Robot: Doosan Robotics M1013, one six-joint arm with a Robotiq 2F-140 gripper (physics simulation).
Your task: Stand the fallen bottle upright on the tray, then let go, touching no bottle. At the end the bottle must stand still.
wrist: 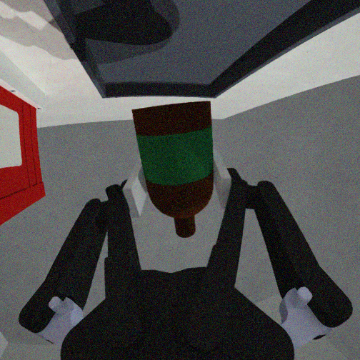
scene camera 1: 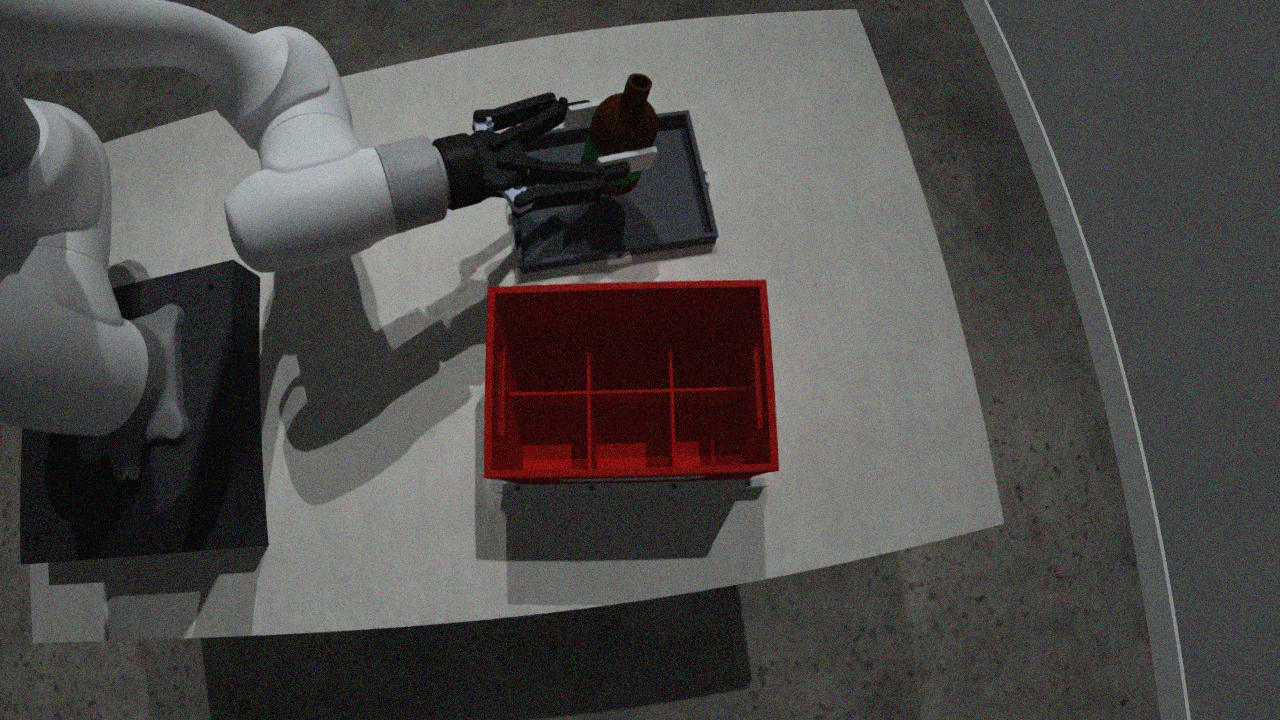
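Where they show: gripper, between the fingertips: (scene camera 1: 636,131); arm's base, origin of its link: (scene camera 1: 132,384).
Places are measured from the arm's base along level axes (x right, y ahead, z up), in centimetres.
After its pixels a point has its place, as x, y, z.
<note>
The brown bottle (scene camera 1: 623,125) @[-10.1, 69.9, 11.7] (wrist: 175,157) with a green band is held between the fingers, roughly upright, its neck up and its base toward the tray; a slight lean cannot be ruled out. My gripper (scene camera 1: 610,136) (wrist: 178,165) is shut on its body, with one pale fingertip on each side. The dark grey tray (scene camera 1: 671,201) @[-8.8, 75.6, -6.5] (wrist: 165,72) lies on the table below. The bottle hangs above it, and a dark shadow falls on the tray floor. In the scene view the near finger hides part of the bottle's lower body.
A red crate (scene camera 1: 631,473) @[24.8, 62.6, 10.5] (wrist: 32,190) with divided compartments stands beside the tray, on the near side in the scene view. The arm's dark base block (scene camera 1: 234,358) @[0.0, 16.2, -1.0] is at the left of the pale table (scene camera 1: 859,358) @[17.0, 93.7, -7.0]. The tray has a low raised rim.
</note>
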